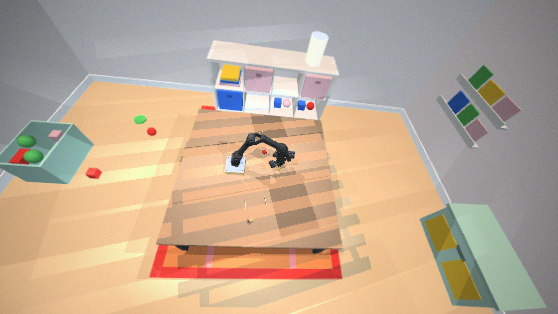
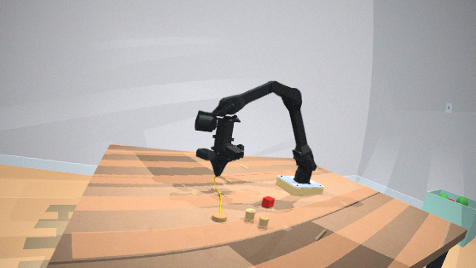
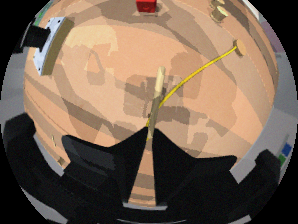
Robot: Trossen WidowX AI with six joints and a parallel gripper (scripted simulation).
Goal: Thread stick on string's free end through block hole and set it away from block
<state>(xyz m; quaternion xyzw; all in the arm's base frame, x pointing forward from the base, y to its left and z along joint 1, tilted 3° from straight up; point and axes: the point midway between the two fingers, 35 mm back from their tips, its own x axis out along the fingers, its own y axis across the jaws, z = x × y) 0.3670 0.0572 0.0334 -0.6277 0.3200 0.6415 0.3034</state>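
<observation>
My gripper tip is now 16 cm past the block, 14 cm to the right of it and 4 cm above it. From my gripper tip the other things lie so: round wooden button 26 cm to the left, 4 cm below, 2 cm ahead.
</observation>
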